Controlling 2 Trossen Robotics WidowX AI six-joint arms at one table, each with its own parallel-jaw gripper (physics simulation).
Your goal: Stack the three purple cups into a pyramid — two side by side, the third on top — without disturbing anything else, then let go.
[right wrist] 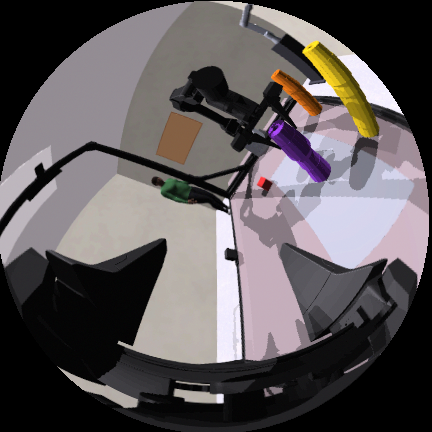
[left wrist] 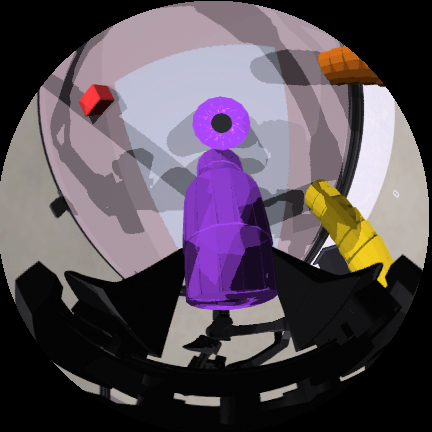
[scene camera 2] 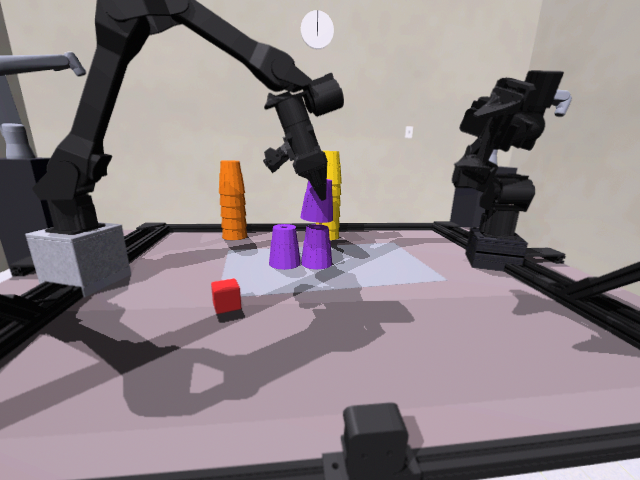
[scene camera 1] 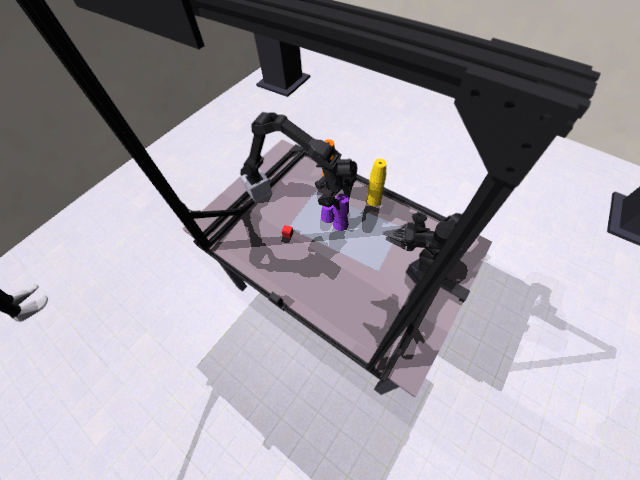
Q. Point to a purple cup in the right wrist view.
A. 295,145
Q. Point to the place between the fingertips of my right gripper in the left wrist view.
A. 173,362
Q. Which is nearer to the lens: the red cube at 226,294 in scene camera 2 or the purple cup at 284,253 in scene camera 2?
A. The red cube.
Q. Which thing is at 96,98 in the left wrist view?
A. A red cube.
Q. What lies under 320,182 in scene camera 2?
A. My left gripper.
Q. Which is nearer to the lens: the purple cup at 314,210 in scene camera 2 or the red cube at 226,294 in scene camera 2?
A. The red cube.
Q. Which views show my right gripper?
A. The right wrist view, the left wrist view, scene camera 2 and scene camera 1: all of them.
